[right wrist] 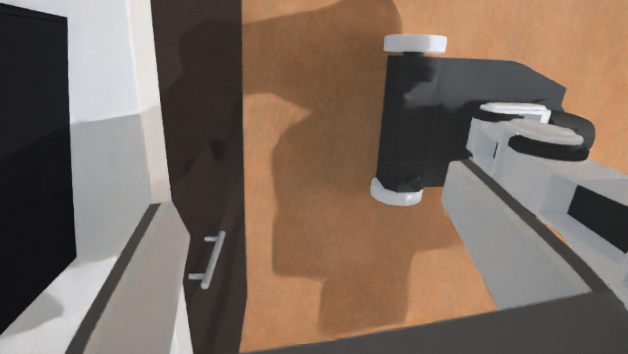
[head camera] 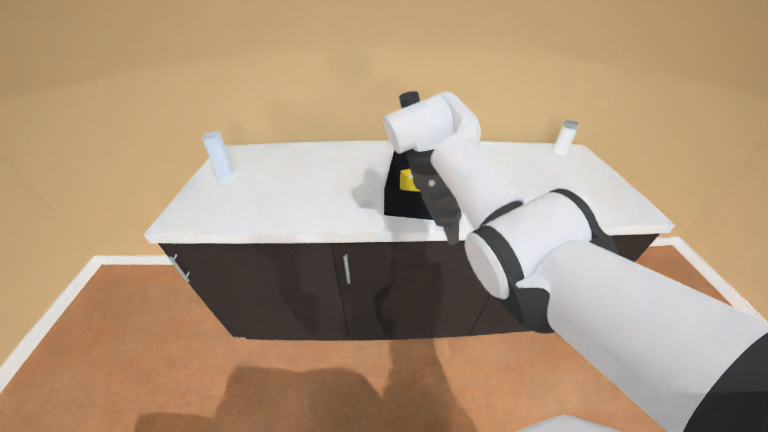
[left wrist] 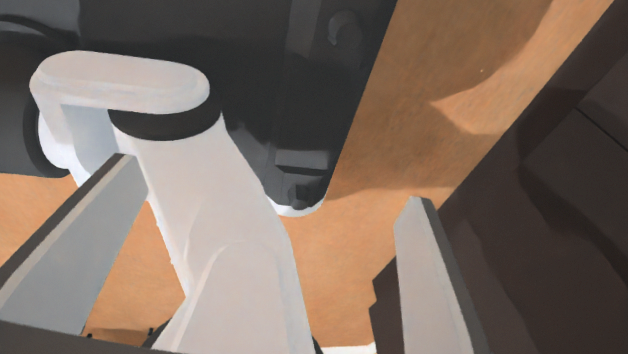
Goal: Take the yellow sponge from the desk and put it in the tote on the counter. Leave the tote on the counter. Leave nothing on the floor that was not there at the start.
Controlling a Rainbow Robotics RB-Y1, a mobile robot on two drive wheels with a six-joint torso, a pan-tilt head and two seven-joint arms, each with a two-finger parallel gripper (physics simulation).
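Pixels of known places: left gripper, fingertip midpoint: (left wrist: pixel 273 192); right gripper, fingertip midpoint: (right wrist: pixel 315 200) (head camera: pixel 444 226); robot's base at its link origin: (right wrist: pixel 395 117).
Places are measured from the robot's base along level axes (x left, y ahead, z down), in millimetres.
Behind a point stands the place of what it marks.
The yellow sponge (head camera: pixel 407 184) {x -132, y 720, z -956 mm} lies inside the black tote (head camera: pixel 405 207) {x -110, y 609, z -951 mm} (right wrist: pixel 35 140) {x -166, y 596, z -947 mm}, partly hidden by my right arm. The tote stands on the white counter (head camera: pixel 295 193) {x 251, y 758, z -912 mm} (right wrist: pixel 102 70) {x -207, y 562, z -912 mm}, near its front edge. My right gripper (head camera: pixel 452 236) {x -168, y 421, z -1047 mm} (right wrist: pixel 315 200) {x -168, y 421, z -1047 mm} is open and empty; in the head view its fingertips overlap the counter's front edge, to the right of the sponge, and in its own wrist view it hangs over the floor beside the counter. My left gripper (left wrist: pixel 273 192) {x 210, y -95, z -557 mm} is open and empty beside the dark cabinet front. The desk does not show.
A pale blue cylinder (head camera: pixel 218 155) {x 541, y 879, z -1014 mm} stands at the counter's left end and a white one (head camera: pixel 565 138) {x -888, y 996, z -992 mm} at its back right. Dark cabinets (head camera: pixel 290 290) {x 312, y 584, z -586 mm} with bar handles (head camera: pixel 346 268) {x 80, y 542, z -760 mm} (right wrist: pixel 214 260) {x 76, y 543, z -758 mm} are below. My dark wheeled base (right wrist: pixel 410 120) {x -26, y 19, z -191 mm} (left wrist: pixel 320 110) {x 24, y 4, z -191 mm} stands on the brown floor (head camera: pixel 177 376) {x 1048, y 452, z -2 mm}.
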